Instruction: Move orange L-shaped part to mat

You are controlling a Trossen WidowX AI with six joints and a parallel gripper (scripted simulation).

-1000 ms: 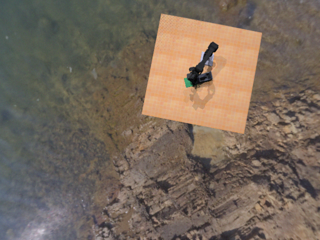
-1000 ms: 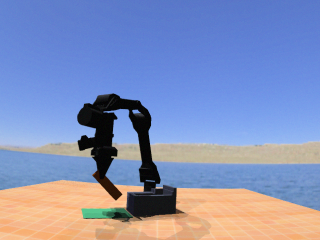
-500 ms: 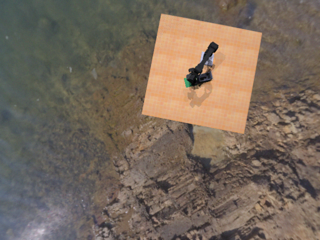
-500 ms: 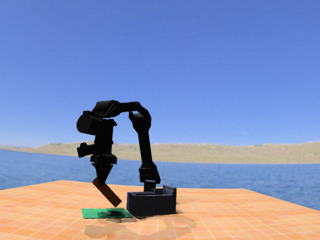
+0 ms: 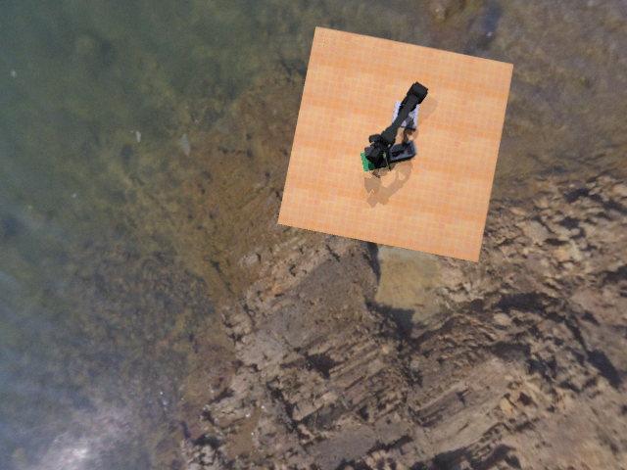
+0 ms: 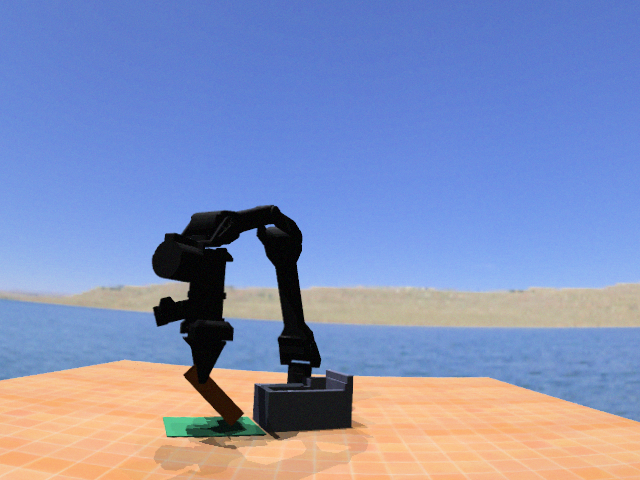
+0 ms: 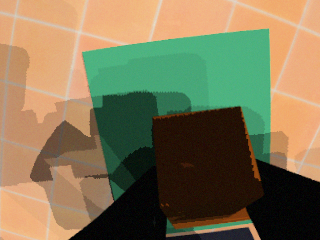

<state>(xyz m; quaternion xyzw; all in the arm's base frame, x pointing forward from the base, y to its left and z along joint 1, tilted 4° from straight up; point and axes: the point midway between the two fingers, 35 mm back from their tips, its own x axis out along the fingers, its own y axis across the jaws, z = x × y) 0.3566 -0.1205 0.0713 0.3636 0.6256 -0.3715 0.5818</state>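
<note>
The orange L-shaped part is 30 mm below my gripper tip, 30 mm behind it and 20 mm to the left of it. From my gripper tip the other things lie so: green mat: 90 mm below, 20 mm to the left, 10 mm behind.
</note>
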